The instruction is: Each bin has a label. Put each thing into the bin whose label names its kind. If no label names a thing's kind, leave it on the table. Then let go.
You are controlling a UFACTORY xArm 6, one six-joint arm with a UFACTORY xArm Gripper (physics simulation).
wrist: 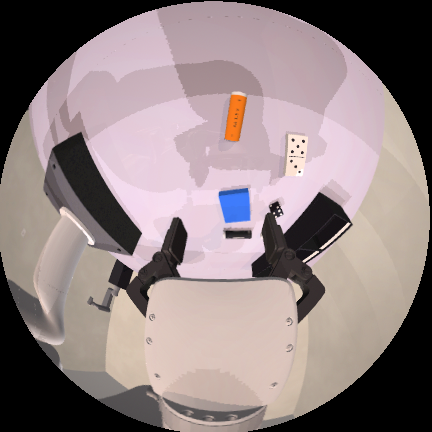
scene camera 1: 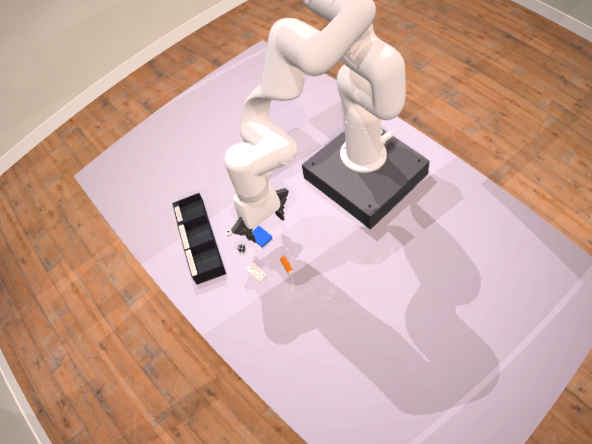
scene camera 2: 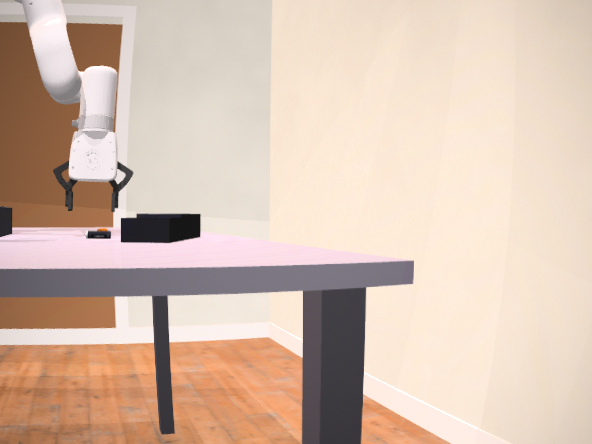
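Seen in the pictures: gripper, between the fingertips: (wrist: 222, 223) (scene camera 1: 266, 228) (scene camera 2: 91, 211); arm's base, origin of its link: (wrist: 77, 225) (scene camera 1: 363, 154).
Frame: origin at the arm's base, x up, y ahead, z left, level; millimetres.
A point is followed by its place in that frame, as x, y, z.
Observation:
My gripper (scene camera 1: 268, 229) @(-9, 334, 0) (scene camera 2: 92, 209) @(-9, 334, 0) (wrist: 222, 223) @(-9, 334, 0) is open and empty, above the table near the small things. In the wrist view a black battery (wrist: 238, 234) @(-48, 356, -74) lies close to a flat blue piece (scene camera 1: 262, 236) @(-50, 347, -11) (wrist: 235, 206) @(-50, 349, -13). A black die (scene camera 1: 241, 248) @(-44, 410, -16) (wrist: 276, 209) @(-45, 406, -14), a white domino (scene camera 1: 256, 272) @(-53, 421, 61) (wrist: 296, 155) @(-53, 420, 60) and an orange battery (scene camera 1: 286, 265) @(-47, 354, 99) (wrist: 235, 117) @(-46, 351, 96) lie on the table. A small white nut (scene camera 1: 228, 232) @(-52, 407, -85) lies between gripper and bins; a finger mostly hides it in the wrist view. The black three-compartment bin row (scene camera 1: 212, 278) @(-56, 517, -3) (scene camera 2: 145, 231) @(-42, 441, -244) (wrist: 305, 220) @(-43, 465, -37) has white labels, unreadable here.
The arm's dark base block (scene camera 1: 337, 192) @(-4, 134, 43) (wrist: 95, 200) @(-23, 136, 39) stands on the pale table (scene camera 1: 400, 310) @(-60, 226, 376) (scene camera 2: 240, 255) @(-60, 539, -538), on the opposite side of the small things from the bins. The table's edge runs beyond the bins.

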